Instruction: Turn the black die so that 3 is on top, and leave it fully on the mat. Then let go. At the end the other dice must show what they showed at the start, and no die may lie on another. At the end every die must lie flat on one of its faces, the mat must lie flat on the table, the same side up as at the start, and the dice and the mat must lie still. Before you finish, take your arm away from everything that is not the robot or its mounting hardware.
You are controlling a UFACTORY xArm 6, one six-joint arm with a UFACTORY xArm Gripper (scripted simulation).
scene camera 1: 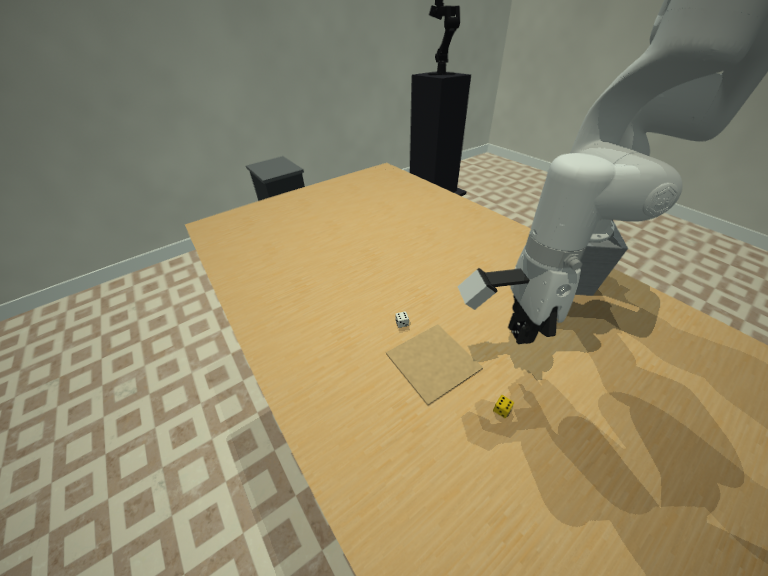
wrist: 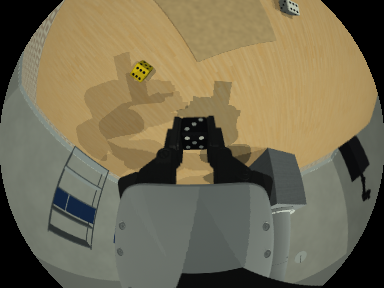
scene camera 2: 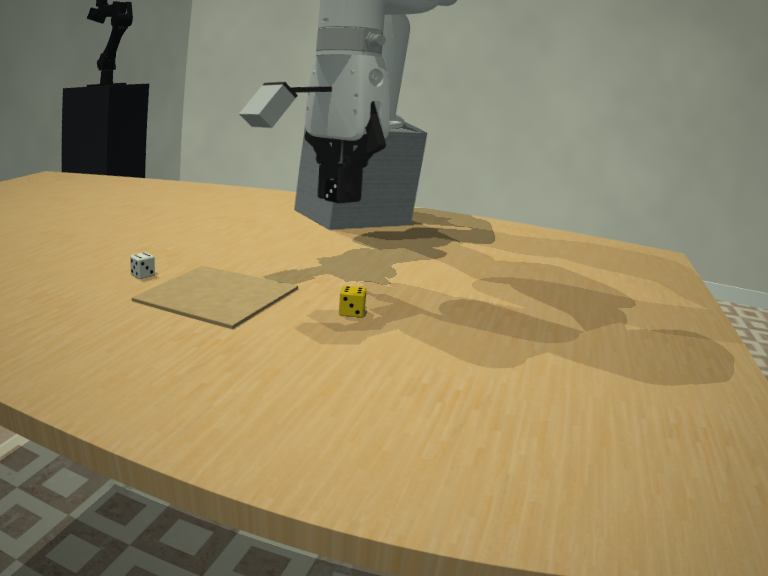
Labels:
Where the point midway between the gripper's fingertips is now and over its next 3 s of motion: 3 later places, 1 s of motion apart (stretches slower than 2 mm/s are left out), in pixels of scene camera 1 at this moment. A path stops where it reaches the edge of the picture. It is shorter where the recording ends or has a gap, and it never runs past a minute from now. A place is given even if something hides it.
My gripper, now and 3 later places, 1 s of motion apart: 520,335; 505,336; 478,335; 449,329

